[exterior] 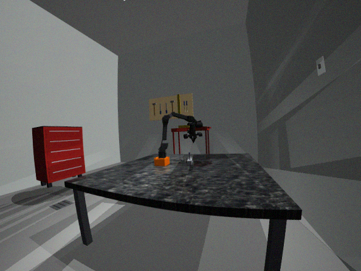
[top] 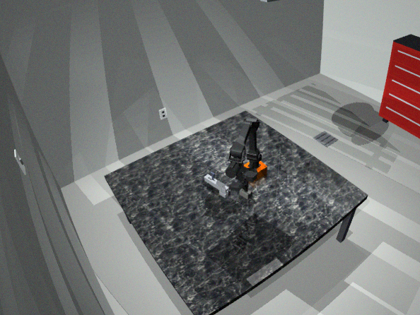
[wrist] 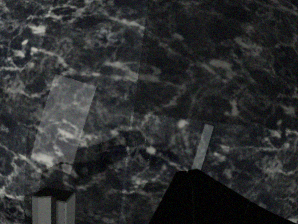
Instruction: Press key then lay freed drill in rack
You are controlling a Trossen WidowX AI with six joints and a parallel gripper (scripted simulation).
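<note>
Right now my gripper tip is 300 mm to the left of the dark key, 90 mm above it and 20 mm past it. Round my gripper tip: dark block 160 mm below, 100 mm to the right, 100 mm behind; then grey metal block 270 mm to the right, 140 mm below, 20 mm behind.
</note>
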